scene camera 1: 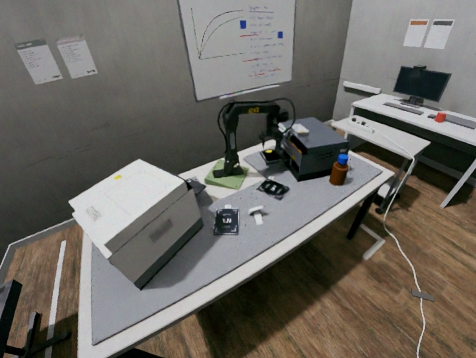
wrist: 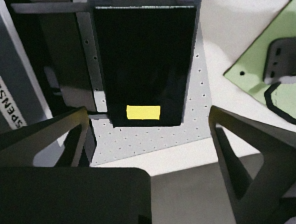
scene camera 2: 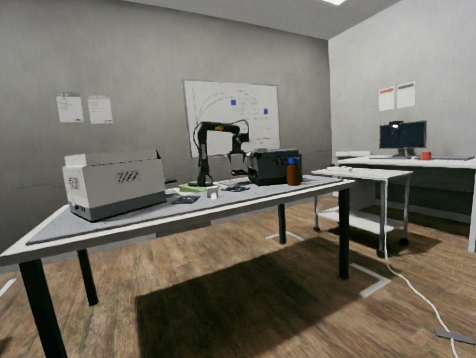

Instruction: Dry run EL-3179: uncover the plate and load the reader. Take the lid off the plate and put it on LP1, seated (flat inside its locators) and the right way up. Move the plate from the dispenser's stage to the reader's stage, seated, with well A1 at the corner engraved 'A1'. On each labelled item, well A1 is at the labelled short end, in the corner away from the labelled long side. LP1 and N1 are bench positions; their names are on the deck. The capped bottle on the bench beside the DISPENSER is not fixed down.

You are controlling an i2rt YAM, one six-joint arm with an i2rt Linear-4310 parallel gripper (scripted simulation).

I see my gripper (wrist: 148, 112) and a black lid (wrist: 145, 58).
